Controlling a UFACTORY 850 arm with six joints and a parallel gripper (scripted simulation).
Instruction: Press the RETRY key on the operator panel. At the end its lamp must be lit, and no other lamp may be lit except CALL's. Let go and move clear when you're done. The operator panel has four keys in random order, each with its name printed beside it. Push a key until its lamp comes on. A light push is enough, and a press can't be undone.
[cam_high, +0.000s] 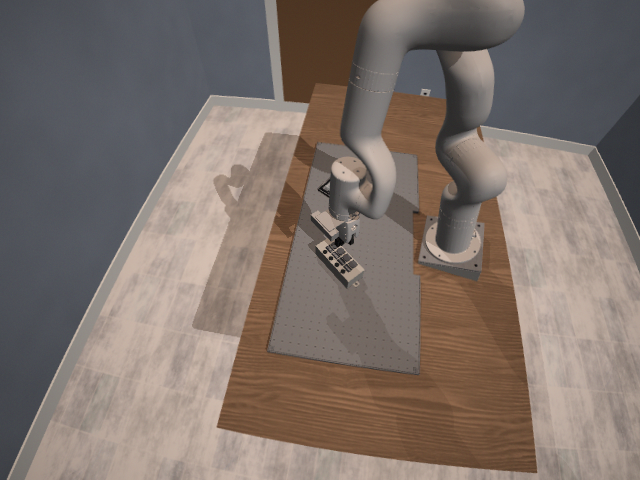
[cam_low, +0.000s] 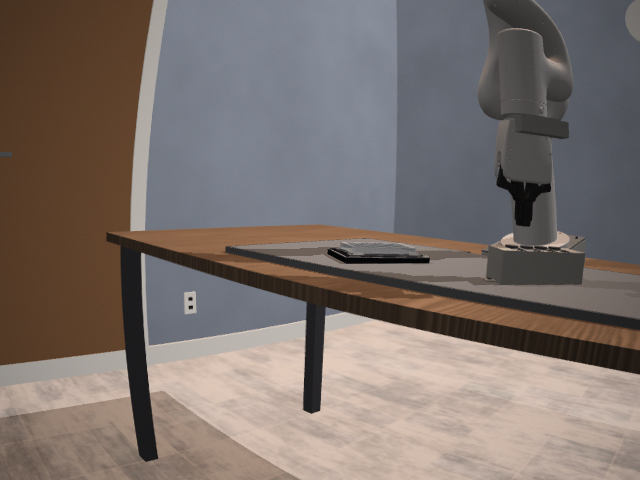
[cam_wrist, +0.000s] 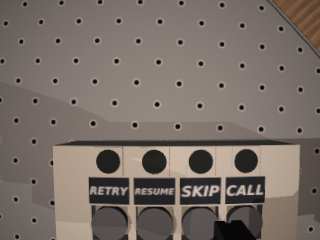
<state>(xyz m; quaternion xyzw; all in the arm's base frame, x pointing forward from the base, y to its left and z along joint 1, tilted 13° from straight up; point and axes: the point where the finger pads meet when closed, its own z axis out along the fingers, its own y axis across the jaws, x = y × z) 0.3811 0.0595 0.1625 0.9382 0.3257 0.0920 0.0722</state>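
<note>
Right now my hand is 70 mm above the operator panel, 20 mm to the right of it and 20 mm past it. From my hand the other things lie so: white ribbed block: 290 mm to the right, 90 mm below, 30 mm behind.
</note>
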